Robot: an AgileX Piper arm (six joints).
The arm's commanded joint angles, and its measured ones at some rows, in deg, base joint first. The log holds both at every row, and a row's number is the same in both.
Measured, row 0: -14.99, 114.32, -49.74, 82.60, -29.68, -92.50
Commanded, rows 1 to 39: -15.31, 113.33, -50.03, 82.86, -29.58, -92.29; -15.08, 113.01, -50.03, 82.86, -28.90, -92.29; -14.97, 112.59, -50.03, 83.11, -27.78, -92.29; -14.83, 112.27, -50.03, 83.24, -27.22, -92.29; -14.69, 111.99, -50.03, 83.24, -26.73, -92.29; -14.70, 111.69, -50.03, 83.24, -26.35, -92.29; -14.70, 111.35, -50.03, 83.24, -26.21, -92.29; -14.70, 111.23, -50.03, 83.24, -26.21, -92.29; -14.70, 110.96, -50.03, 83.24, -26.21, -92.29; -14.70, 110.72, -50.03, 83.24, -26.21, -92.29; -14.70, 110.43, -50.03, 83.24, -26.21, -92.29; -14.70, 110.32, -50.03, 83.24, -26.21, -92.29; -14.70, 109.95, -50.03, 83.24, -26.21, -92.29; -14.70, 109.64, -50.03, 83.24, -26.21, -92.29; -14.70, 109.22, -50.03, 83.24, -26.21, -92.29; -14.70, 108.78, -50.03, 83.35, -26.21, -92.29; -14.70, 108.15, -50.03, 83.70, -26.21, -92.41; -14.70, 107.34, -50.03, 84.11, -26.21, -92.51; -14.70, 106.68, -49.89, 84.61, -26.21, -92.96; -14.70, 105.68, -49.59, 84.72, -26.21, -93.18; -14.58, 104.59, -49.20, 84.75, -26.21, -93.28; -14.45, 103.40, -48.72, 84.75, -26.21, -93.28; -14.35, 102.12, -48.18, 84.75, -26.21, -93.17; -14.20, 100.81, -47.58, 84.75, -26.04, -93.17; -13.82, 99.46, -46.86, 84.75, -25.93, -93.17; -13.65, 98.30, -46.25, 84.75, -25.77, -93.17; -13.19, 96.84, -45.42, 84.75, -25.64, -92.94; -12.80, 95.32, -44.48, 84.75, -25.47, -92.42; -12.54, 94.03, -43.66, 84.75, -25.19, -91.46; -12.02, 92.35, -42.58, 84.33, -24.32, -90.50; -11.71, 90.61, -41.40, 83.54, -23.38, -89.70; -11.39, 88.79, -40.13, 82.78, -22.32, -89.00; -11.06, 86.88, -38.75, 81.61, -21.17, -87.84; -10.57, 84.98, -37.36, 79.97, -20.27, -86.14; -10.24, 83.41, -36.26, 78.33, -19.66, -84.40; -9.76, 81.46, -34.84, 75.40, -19.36, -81.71; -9.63, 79.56, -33.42, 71.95, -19.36, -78.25; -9.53, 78.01, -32.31, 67.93, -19.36, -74.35; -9.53, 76.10, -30.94, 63.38, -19.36, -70.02
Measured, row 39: -10.02, 82.41, -35.39, 76.27, -20.57, -82.10
